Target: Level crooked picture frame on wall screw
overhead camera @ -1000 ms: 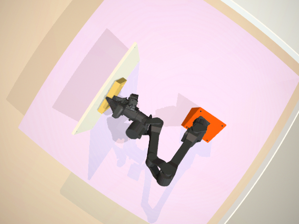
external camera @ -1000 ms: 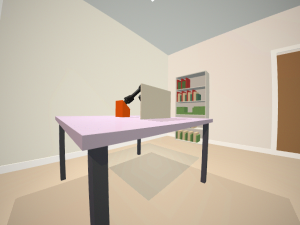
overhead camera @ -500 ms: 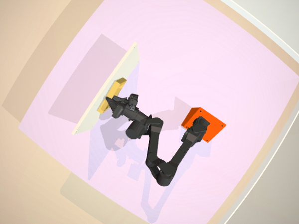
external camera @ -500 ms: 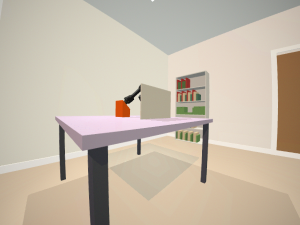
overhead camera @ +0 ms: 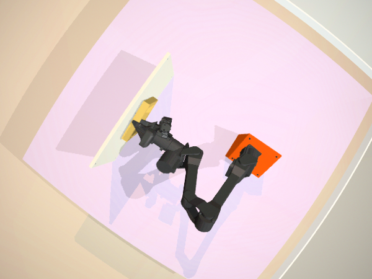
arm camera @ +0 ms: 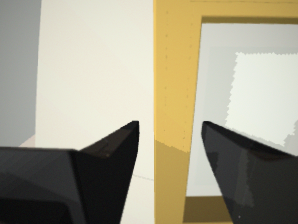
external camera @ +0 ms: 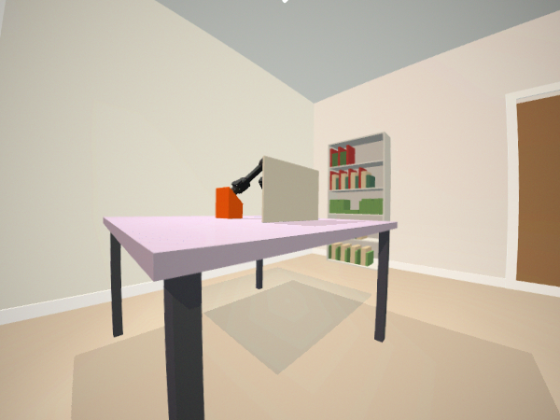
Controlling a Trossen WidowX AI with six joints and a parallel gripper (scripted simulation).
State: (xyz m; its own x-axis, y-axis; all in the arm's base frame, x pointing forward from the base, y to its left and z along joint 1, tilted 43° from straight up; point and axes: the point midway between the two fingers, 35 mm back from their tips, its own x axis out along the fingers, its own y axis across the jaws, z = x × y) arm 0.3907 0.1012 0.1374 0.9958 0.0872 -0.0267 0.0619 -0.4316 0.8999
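Now: the picture frame 10 mm to the right of my gripper tip and 50 mm below it. Also, from my gripper tip: wall panel 10 mm ahead, 20 mm to the right, 60 mm below.
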